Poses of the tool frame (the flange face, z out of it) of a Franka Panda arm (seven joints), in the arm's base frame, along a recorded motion.
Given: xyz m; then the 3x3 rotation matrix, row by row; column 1 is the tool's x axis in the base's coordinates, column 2 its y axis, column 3 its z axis. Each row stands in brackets.
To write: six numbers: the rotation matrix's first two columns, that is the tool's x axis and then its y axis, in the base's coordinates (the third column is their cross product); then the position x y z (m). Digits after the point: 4 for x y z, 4 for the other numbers.
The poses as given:
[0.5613 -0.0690 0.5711], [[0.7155 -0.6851 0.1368], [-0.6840 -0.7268 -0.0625], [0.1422 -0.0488 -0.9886]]
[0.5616 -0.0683 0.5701], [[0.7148 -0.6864 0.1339], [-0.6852 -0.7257 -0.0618], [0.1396 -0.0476 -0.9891]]
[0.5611 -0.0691 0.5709], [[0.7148 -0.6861 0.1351], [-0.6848 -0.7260 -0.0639], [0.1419 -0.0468 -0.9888]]
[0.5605 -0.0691 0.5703], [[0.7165 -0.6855 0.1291], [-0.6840 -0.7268 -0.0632], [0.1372 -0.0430 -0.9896]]
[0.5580 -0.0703 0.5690], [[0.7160 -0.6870 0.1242], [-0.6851 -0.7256 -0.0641], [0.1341 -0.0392 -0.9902]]
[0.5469 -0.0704 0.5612], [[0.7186 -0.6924 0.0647], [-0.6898 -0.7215 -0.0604], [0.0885 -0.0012 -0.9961]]
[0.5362 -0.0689 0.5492], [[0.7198 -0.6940 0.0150], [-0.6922 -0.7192 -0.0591], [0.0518 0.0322 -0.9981]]
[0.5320 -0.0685 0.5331], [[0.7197 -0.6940 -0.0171], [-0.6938 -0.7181 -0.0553], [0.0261 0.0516 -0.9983]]
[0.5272 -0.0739 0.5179], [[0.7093 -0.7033 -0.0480], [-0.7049 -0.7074 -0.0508], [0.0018 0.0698 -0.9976]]
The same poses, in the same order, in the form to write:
0.7155 -0.6840 0.1422 -0.6851 -0.7268 -0.0488 0.5613 -0.0690 0.5711
0.7148 -0.6852 0.1396 -0.6864 -0.7257 -0.0476 0.5616 -0.0683 0.5701
0.7148 -0.6848 0.1419 -0.6861 -0.7260 -0.0468 0.5611 -0.0691 0.5709
0.7165 -0.6840 0.1372 -0.6855 -0.7268 -0.0430 0.5605 -0.0691 0.5703
0.7160 -0.6851 0.1341 -0.6870 -0.7256 -0.0392 0.5580 -0.0703 0.5690
0.7186 -0.6898 0.0885 -0.6924 -0.7215 -0.0012 0.5469 -0.0704 0.5612
0.7198 -0.6922 0.0518 -0.6940 -0.7192 0.0322 0.5362 -0.0689 0.5492
0.7197 -0.6938 0.0261 -0.6940 -0.7181 0.0516 0.5320 -0.0685 0.5331
0.7093 -0.7049 0.0018 -0.7033 -0.7074 0.0698 0.5272 -0.0739 0.5179

